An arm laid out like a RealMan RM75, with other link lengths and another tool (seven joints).
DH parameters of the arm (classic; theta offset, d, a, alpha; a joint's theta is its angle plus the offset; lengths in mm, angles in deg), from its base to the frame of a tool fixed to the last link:
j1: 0 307.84 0 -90
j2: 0 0 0 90
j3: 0 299.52 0 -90
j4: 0 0 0 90
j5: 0 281.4 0 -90
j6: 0 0 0 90
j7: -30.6 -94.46 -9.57 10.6
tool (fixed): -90 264.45 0 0
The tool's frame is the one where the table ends.
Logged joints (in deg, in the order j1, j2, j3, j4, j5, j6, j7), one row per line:
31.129, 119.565, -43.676, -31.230, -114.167, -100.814, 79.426
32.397, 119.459, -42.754, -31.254, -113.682, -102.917, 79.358
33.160, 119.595, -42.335, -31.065, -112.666, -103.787, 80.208
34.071, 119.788, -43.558, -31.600, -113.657, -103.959, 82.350
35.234, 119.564, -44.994, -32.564, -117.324, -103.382, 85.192
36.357, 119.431, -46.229, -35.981, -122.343, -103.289, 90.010
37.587, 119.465, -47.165, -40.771, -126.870, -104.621, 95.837
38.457, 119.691, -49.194, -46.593, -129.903, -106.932, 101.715
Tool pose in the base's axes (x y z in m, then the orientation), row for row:
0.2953, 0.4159, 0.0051, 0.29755, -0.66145, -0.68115, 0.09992
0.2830, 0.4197, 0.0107, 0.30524, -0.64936, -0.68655, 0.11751
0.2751, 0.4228, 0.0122, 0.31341, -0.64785, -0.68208, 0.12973
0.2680, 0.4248, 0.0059, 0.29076, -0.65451, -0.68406, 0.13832
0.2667, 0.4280, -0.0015, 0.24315, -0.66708, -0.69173, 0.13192
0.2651, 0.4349, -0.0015, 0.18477, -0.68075, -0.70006, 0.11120
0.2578, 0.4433, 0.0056, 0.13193, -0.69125, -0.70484, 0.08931
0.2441, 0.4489, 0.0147, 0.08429, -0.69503, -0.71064, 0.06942
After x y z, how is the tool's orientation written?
As a quaternion, w x y z.
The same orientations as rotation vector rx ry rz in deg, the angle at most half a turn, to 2 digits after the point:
-100.72, -103.72, 15.22
-98.50, -104.15, 17.83
-97.88, -103.05, 19.60
-100.01, -104.52, 21.13
-104.43, -108.29, 20.65
-109.93, -113.05, 17.96
-114.95, -117.21, 14.85
-118.81, -121.48, 11.87

